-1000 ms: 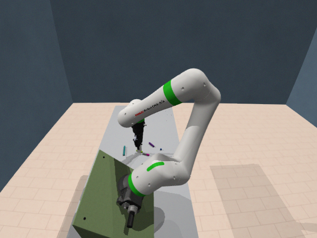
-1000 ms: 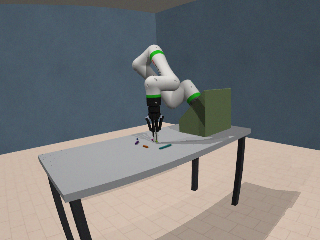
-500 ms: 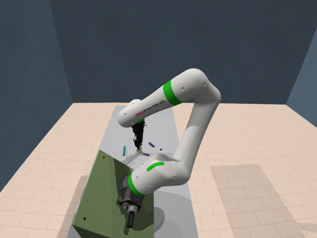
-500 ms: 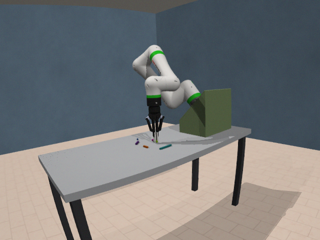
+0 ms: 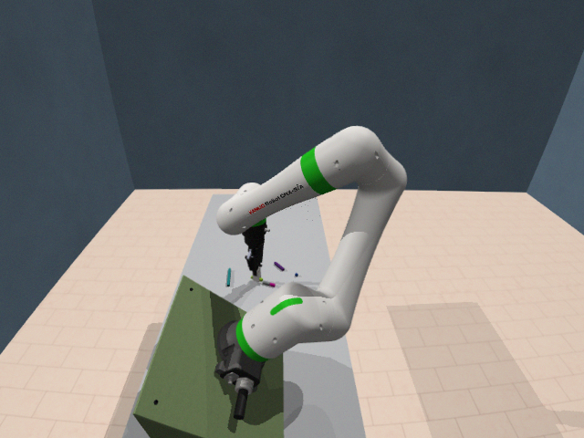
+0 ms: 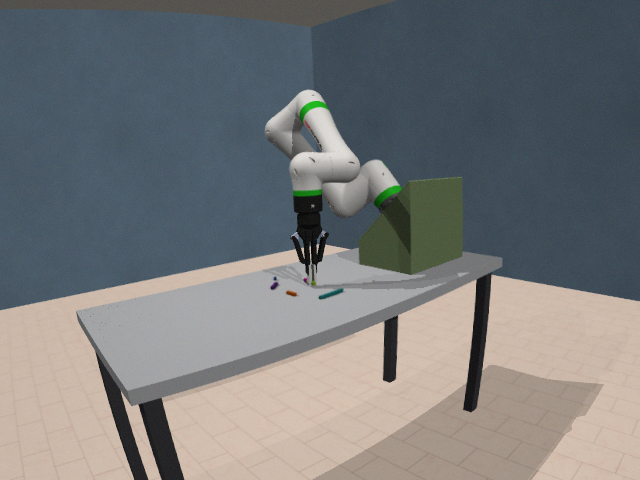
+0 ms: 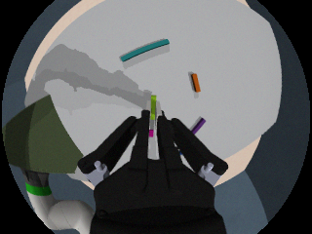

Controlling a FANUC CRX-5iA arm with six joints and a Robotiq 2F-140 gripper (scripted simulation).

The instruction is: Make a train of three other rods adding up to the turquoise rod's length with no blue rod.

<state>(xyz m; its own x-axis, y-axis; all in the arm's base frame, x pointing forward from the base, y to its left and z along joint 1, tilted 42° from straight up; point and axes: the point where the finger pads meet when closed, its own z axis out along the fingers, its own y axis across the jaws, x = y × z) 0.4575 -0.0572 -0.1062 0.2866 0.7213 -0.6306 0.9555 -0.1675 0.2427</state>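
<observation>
The grey rod lies 4 cm to the right of my hand, 4 cm below it and 1 cm behind it. Round my hand: orange rod (10 cm ahead, 4 cm below, 3 cm to the left); then magenta rod (7 cm to the right, 4 cm below, 2 cm behind); then lime rod (3 cm below).
</observation>
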